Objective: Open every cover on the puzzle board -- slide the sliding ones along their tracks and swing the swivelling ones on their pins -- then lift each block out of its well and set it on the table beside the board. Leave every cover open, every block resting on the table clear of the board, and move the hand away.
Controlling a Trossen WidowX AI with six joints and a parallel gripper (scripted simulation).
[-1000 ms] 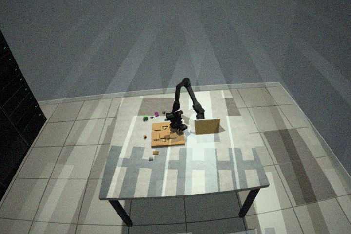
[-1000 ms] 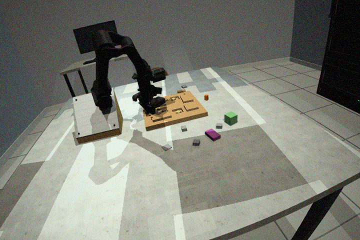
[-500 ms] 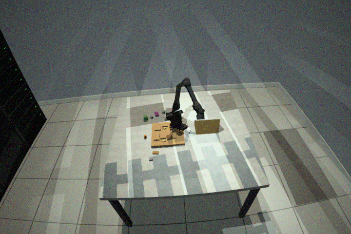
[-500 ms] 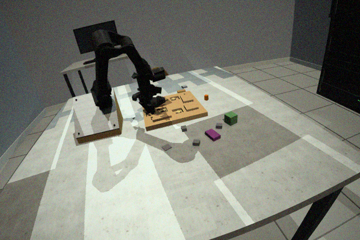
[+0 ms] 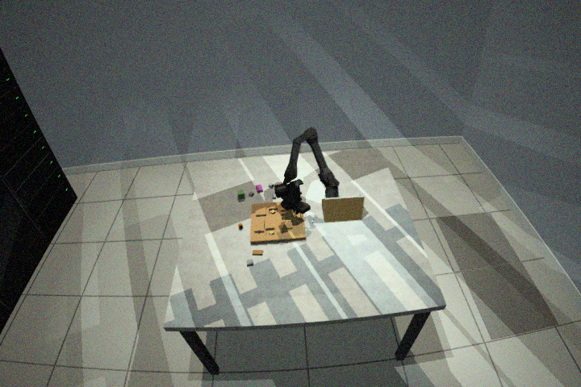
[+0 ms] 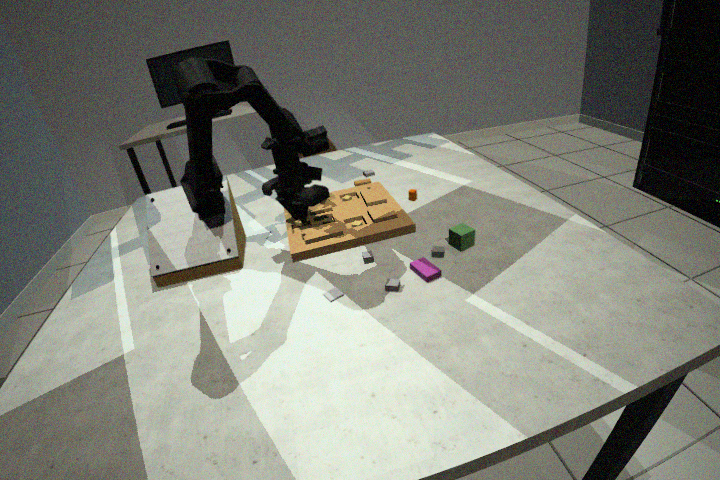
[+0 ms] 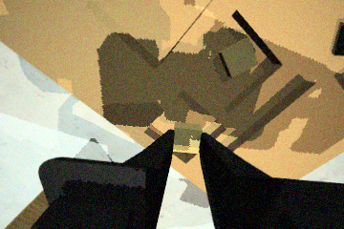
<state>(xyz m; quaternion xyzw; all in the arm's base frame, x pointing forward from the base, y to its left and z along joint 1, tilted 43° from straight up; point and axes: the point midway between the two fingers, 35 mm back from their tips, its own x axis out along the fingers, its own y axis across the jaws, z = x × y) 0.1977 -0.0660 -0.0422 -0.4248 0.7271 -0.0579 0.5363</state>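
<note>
My gripper tip is now 11 cm short of the tan puzzle board, 2 cm above it and 1 cm to the right of it. From my gripper tip the other things lie so: magenta block 28 cm to the right, 20 cm ahead, 3 cm below; then brown block 23 cm to the left, 23 cm ahead, 3 cm below; then orange cylinder 32 cm ahead, 3 cm to the left, 2 cm below.
</note>
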